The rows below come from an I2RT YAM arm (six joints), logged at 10 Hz.
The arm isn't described. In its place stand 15 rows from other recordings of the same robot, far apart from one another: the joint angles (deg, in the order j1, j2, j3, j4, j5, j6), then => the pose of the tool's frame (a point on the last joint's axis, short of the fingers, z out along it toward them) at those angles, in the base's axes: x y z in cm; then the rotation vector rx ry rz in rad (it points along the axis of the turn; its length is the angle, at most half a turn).
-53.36 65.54 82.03 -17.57 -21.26 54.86 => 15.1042 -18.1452 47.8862 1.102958 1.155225 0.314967
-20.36 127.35 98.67 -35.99 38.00 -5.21 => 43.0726 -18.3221 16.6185 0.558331 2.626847 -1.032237
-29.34 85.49 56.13 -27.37 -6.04 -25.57 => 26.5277 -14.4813 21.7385 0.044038 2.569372 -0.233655
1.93 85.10 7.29 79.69 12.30 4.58 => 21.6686 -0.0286 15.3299 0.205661 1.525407 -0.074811
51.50 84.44 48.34 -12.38 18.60 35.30 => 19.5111 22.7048 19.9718 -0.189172 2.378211 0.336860
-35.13 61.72 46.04 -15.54 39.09 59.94 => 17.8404 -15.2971 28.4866 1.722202 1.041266 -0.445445
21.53 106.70 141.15 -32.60 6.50 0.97 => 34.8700 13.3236 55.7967 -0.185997 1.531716 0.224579
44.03 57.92 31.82 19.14 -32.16 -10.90 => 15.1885 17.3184 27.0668 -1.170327 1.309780 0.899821
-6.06 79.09 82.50 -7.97 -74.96 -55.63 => 29.5990 0.3151 44.0578 -1.383890 0.796237 0.240886
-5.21 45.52 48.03 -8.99 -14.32 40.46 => 18.4997 -0.8027 36.0292 0.488170 1.654876 0.668815
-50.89 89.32 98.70 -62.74 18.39 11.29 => 18.8814 -25.0057 39.0127 1.441698 2.124743 -0.678086
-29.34 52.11 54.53 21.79 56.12 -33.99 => 14.7400 -11.6756 43.0623 0.908770 1.198648 -1.468760
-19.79 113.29 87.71 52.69 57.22 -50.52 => 41.7334 -18.1976 34.6829 0.668384 1.348335 -1.558317
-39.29 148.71 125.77 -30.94 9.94 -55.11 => 42.8671 -35.8678 12.2276 -0.298149 2.706769 -0.812090
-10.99 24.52 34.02 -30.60 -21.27 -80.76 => 11.1950 -0.8585 28.4096 -1.330229 1.465746 -0.710050
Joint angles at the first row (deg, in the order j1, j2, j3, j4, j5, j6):
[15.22 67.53 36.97 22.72 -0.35 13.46]
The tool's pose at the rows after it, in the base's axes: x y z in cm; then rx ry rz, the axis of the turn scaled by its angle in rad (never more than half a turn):
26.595 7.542 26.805 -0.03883 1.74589 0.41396
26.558 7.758 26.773 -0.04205 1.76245 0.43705
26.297 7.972 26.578 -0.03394 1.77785 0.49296
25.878 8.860 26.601 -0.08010 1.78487 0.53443
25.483 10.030 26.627 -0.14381 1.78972 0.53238
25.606 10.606 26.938 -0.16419 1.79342 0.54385
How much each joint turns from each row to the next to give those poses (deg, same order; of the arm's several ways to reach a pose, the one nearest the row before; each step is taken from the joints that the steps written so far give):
[0.38 1.97 1.35 -0.58 -1.42 1.11]
[0.36 0.03 0.31 -1.10 -0.74 0.77]
[0.37 -0.36 -0.44 -0.47 -1.61 2.24]
[1.87 -0.34 -0.05 -0.53 -1.27 -0.04]
[2.67 0.03 0.30 -0.76 0.63 -1.95]
[1.00 0.61 1.21 -0.83 -0.12 -0.18]

